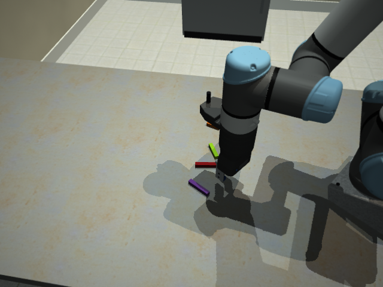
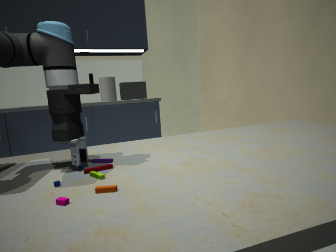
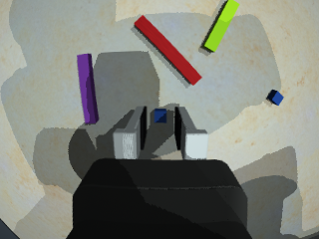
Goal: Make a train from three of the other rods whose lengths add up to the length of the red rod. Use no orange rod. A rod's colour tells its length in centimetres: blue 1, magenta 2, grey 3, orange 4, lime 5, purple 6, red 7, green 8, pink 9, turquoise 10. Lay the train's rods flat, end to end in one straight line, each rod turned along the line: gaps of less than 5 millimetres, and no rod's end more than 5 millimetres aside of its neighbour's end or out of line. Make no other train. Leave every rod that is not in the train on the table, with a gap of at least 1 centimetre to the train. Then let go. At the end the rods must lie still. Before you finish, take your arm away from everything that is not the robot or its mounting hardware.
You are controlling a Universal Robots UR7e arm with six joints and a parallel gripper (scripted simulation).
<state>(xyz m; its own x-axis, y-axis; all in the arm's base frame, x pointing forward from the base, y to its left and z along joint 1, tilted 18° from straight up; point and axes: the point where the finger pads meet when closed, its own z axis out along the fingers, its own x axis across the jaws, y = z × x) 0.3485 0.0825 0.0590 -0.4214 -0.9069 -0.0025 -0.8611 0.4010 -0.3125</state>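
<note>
My hand is 5 cm short of the red rod, 3 cm to the left of it and 3 cm above it. Round my hand: purple rod: 5 cm to the left, 5 cm ahead, 3 cm below; then orange rod: 18 cm to the right, 8 cm ahead, 3 cm below; then lime rod: 8 cm to the right, 5 cm ahead, 3 cm below.
</note>
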